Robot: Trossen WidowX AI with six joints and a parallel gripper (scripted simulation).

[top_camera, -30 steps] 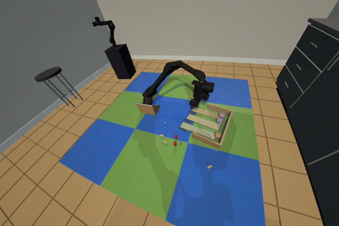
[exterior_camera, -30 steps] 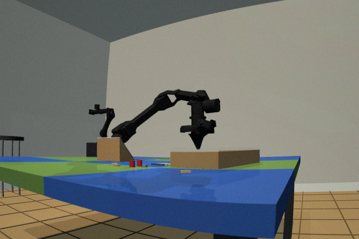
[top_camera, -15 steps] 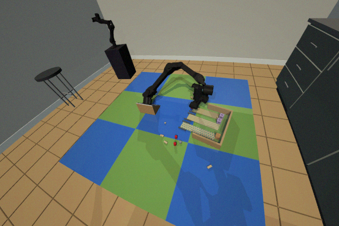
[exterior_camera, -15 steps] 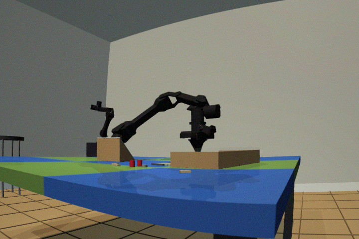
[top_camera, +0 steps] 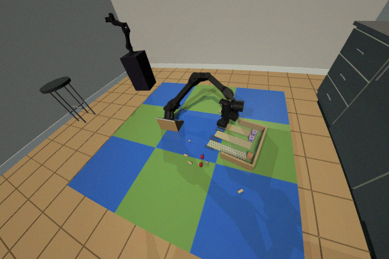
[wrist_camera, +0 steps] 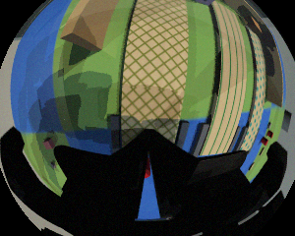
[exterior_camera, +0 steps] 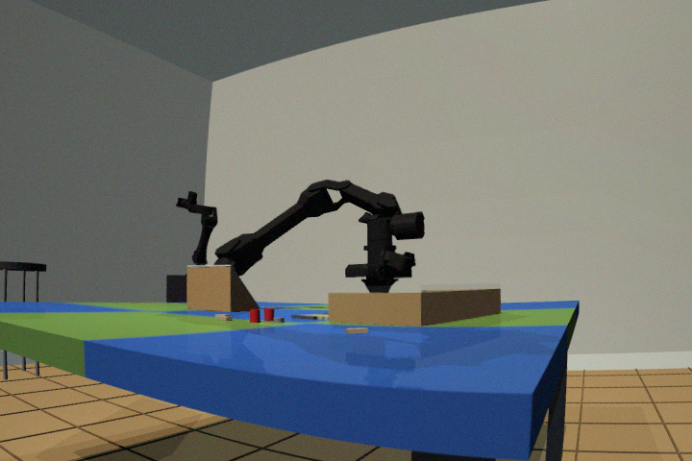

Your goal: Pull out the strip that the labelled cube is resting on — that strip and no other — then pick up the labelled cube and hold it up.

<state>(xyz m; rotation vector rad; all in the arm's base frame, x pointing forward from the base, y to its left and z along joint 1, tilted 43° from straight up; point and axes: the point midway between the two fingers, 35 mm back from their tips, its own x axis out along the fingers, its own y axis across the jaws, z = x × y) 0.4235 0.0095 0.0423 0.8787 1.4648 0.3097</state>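
The cross-hatched strip lies 9 cm ahead of my gripper tip, 3 cm to the right of it and 1 cm below it. The rest, counted from my gripper tip: grey piece 9 cm behind, 32 cm to the right, 1 cm below.
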